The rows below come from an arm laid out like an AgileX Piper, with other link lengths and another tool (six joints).
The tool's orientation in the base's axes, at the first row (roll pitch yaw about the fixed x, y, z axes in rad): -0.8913, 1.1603, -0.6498
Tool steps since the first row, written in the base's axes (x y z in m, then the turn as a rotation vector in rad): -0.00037, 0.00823, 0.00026, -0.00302, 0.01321, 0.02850; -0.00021, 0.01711, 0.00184, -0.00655, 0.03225, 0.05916; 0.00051, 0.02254, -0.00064, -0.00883, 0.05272, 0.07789; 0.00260, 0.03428, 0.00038, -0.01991, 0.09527, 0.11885; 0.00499, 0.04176, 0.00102, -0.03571, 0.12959, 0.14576; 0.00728, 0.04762, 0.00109, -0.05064, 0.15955, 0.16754; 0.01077, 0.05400, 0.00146, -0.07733, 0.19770, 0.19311; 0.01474, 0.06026, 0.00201, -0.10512, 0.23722, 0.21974; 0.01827, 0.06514, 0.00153, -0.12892, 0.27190, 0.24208
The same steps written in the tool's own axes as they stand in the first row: -0.00234, 0.00766, 0.00195, -0.03028, 0.00403, 0.00792; -0.00588, 0.01541, 0.00490, -0.06411, 0.01292, 0.01748; -0.00469, 0.02111, 0.00642, -0.08695, 0.02661, 0.02560; -0.00780, 0.03134, 0.01179, -0.13830, 0.05562, 0.03709; -0.00943, 0.03766, 0.01620, -0.17629, 0.08222, 0.03845; -0.01018, 0.04267, 0.01993, -0.20823, 0.10618, 0.03815; -0.01095, 0.04785, 0.02500, -0.24937, 0.13880, 0.03008; -0.01171, 0.05276, 0.03052, -0.29216, 0.17258, 0.02163; -0.01133, 0.05680, 0.03500, -0.32858, 0.20243, 0.01450
